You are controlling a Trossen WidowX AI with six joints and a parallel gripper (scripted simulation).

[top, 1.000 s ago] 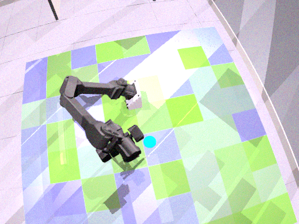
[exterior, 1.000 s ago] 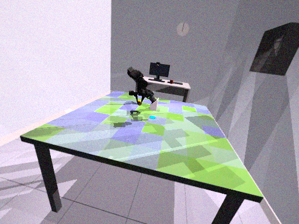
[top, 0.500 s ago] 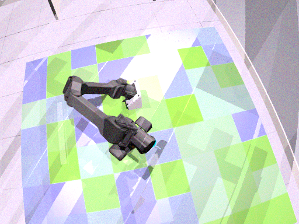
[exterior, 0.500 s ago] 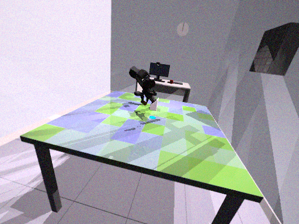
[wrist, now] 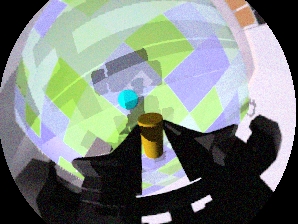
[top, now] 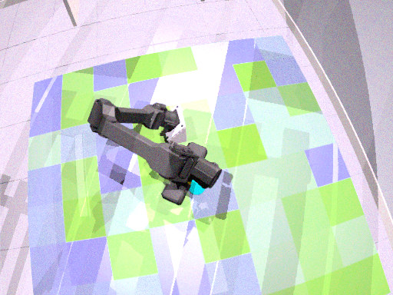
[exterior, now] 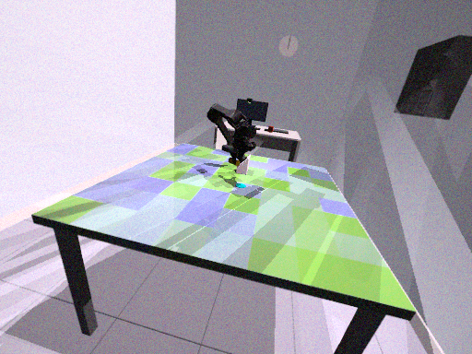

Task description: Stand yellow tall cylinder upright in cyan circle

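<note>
The cyan circle is 15 cm below my gripper tip, 4 cm to the left of it and 2 cm behind it. Also, from my gripper tip: yellow cylinder 2 cm to the right, 1 cm behind.
</note>
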